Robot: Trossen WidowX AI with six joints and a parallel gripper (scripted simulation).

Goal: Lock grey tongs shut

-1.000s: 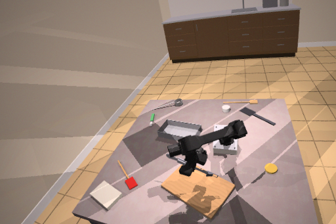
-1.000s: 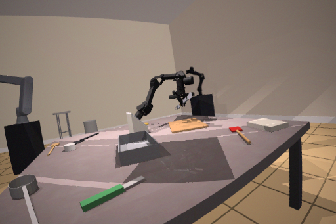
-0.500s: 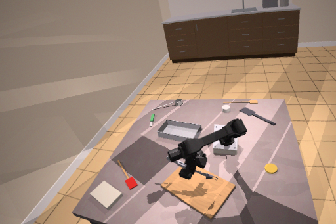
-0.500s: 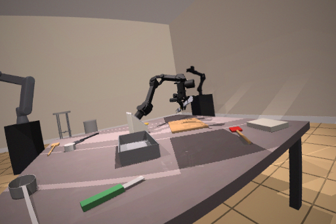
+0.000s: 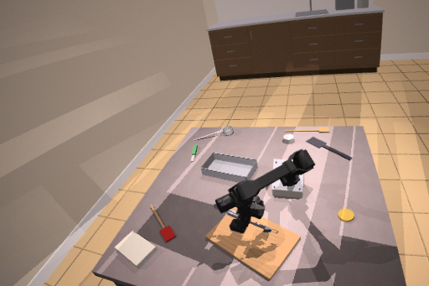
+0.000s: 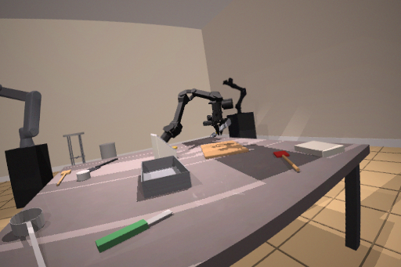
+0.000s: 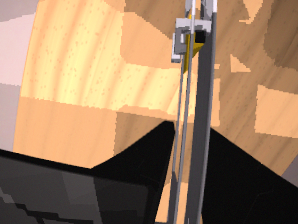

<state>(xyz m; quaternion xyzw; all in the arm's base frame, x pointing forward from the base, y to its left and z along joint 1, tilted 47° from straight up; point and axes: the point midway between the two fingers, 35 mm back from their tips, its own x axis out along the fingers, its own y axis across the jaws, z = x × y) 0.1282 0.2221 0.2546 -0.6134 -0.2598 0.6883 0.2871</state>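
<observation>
Right now the wooden board is 8 cm below my gripper tip and 1 cm behind it. Also, from my gripper tip: yellow disc (40 cm behind, 22 cm to the right, 8 cm below); red spatula (45 cm ahead, 8 cm below, 6 cm to the left); grey roasting tin (43 cm to the right, 27 cm ahead, 6 cm below).
</observation>
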